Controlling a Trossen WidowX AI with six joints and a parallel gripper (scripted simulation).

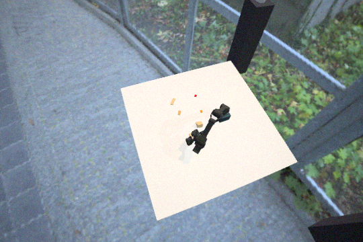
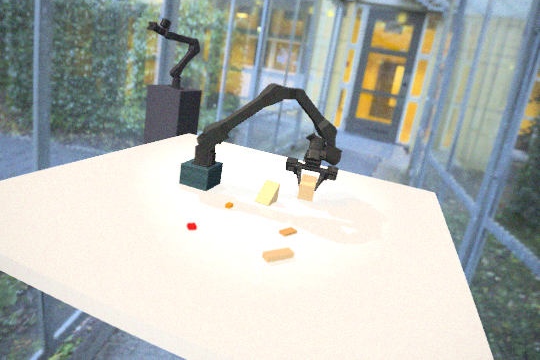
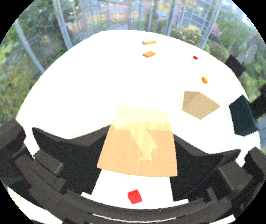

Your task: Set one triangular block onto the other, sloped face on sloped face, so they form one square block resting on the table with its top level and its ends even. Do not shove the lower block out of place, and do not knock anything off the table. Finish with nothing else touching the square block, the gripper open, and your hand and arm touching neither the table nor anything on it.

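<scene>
Right now the triangular block is 1 cm above my gripper tip. Round my gripper tip: flat tan slab 5 cm ahead, 42 cm to the right, 4 cm below; then red cube 2 cm behind, 10 cm to the left, 4 cm below; then orange chip 18 cm behind, 23 cm to the right, 4 cm below.
</scene>
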